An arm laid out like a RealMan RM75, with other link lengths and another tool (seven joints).
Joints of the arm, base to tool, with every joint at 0 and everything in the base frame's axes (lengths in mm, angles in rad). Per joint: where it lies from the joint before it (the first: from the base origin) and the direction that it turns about. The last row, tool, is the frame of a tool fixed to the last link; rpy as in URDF.
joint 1: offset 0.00 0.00 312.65 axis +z
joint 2: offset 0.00 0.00 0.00 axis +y
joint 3: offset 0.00 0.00 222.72 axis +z
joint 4: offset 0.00 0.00 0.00 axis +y
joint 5: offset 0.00 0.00 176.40 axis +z
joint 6: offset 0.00 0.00 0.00 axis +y
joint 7: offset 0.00 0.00 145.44 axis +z
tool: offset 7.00 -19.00 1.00 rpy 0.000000 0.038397 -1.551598
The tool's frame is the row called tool.
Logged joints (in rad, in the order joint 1, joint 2, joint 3, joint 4, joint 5, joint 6, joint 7), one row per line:
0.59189 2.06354 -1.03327 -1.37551 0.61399 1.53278 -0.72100
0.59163 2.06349 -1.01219 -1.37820 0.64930 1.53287 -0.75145
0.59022 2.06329 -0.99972 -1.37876 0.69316 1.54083 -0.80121
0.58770 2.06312 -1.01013 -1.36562 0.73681 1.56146 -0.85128
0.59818 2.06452 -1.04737 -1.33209 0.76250 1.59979 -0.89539
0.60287 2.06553 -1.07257 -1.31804 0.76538 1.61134 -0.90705
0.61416 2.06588 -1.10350 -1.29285 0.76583 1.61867 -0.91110
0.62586 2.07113 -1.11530 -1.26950 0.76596 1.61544 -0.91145
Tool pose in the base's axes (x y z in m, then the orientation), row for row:
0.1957 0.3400 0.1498 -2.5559 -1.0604 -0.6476
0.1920 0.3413 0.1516 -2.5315 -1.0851 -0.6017
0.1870 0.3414 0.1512 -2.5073 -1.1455 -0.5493
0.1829 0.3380 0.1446 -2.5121 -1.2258 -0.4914
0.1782 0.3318 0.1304 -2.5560 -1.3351 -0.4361
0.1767 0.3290 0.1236 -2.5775 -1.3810 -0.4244
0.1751 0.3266 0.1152 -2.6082 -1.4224 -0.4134
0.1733 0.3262 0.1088 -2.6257 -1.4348 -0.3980
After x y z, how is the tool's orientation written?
As a rotation vector, in radians.
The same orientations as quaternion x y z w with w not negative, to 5 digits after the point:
-0.88928 -0.36895 -0.22532 0.14928
-0.88630 -0.37990 -0.21066 0.16049
-0.87986 -0.40198 -0.19276 0.16466
-0.87497 -0.42695 -0.17116 0.15117
-0.87086 -0.45488 -0.14858 0.11232
-0.86851 -0.46534 -0.14301 0.09327
-0.86736 -0.47302 -0.13748 0.07100
-0.86822 -0.47444 -0.13160 0.06151

